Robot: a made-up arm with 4 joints. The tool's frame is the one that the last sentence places.
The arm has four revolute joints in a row. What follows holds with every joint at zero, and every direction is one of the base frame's. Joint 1 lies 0.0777 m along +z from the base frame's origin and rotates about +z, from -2.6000 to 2.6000 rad. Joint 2 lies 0.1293 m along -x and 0.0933 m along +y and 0.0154 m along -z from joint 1 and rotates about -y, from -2.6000 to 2.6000 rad. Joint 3 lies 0.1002 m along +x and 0.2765 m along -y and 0.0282 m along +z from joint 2 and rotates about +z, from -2.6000 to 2.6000 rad. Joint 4 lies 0.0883 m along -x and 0.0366 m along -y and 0.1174 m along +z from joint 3 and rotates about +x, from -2.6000 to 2.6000 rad. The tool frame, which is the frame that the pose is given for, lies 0.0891 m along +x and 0.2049 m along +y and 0.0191 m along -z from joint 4; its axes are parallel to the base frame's.
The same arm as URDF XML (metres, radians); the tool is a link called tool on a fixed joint. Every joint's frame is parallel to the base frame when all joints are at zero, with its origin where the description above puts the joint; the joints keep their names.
<robot name="arm">
  <joint name="tool_fixed" type="fixed">
    <parent link="link4"/>
    <child link="tool"/>
    <origin xyz="0.0891 0.2049 -0.0191" rpy="0 0 0"/>
  </joint>
  <joint name="joint 4" type="revolute">
    <parent link="link3"/>
    <child link="link4"/>
    <origin xyz="-0.0883 -0.0366 0.1174" rpy="0 0 0"/>
    <axis xyz="1 0 0"/>
    <limit lower="-2.6" upper="2.6"/>
  </joint>
  <joint name="joint 3" type="revolute">
    <parent link="link2"/>
    <child link="link3"/>
    <origin xyz="0.1002 -0.2765 0.0282" rpy="0 0 0"/>
    <axis xyz="0 0 1"/>
    <limit lower="-2.6" upper="2.6"/>
  </joint>
  <joint name="joint 2" type="revolute">
    <parent link="link1"/>
    <child link="link2"/>
    <origin xyz="-0.1293 0.0933 -0.0154" rpy="0 0 0"/>
    <axis xyz="0 -1 0"/>
    <limit lower="-2.6" upper="2.6"/>
  </joint>
  <joint name="joint 1" type="revolute">
    <parent link="base_link"/>
    <child link="link1"/>
    <origin xyz="0 0 0.0777" rpy="0 0 0"/>
    <axis xyz="0 0 1"/>
    <limit lower="-2.6" upper="2.6"/>
  </joint>
  <link name="base_link"/>
  <link name="link1"/>
  <link name="link2"/>
  <link name="link3"/>
  <link name="link4"/>
  <link name="tool"/>
</robot>

